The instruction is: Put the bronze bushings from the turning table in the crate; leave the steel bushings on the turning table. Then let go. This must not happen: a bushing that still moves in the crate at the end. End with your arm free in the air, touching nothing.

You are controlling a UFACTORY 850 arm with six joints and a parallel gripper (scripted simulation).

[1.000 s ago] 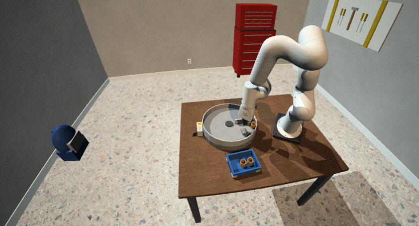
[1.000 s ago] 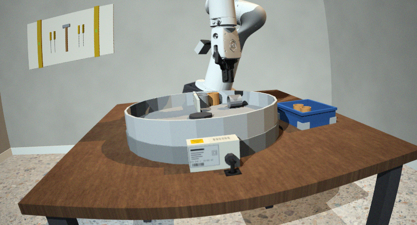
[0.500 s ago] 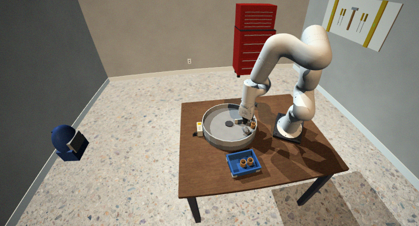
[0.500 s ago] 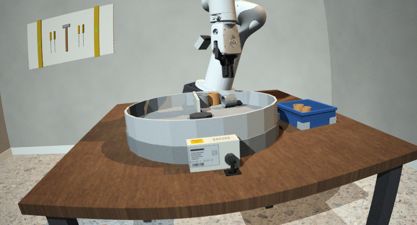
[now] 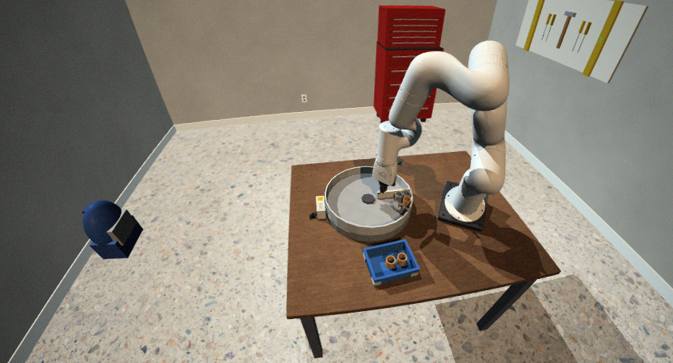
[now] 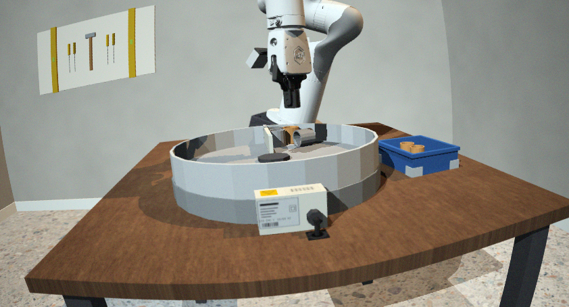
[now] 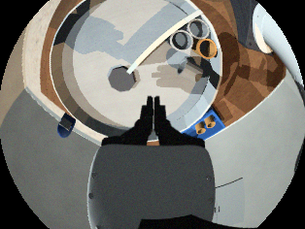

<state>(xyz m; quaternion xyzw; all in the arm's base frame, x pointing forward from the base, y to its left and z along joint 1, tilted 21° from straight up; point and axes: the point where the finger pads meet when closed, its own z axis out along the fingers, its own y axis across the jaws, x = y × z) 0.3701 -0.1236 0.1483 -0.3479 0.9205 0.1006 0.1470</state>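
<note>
My hand is 50 mm short of the grey turning table, 50 mm to the left of it and 120 mm above it. The rest, counted from my hand: blue crate: 40 mm ahead, 290 mm to the left, 140 mm below.
</note>
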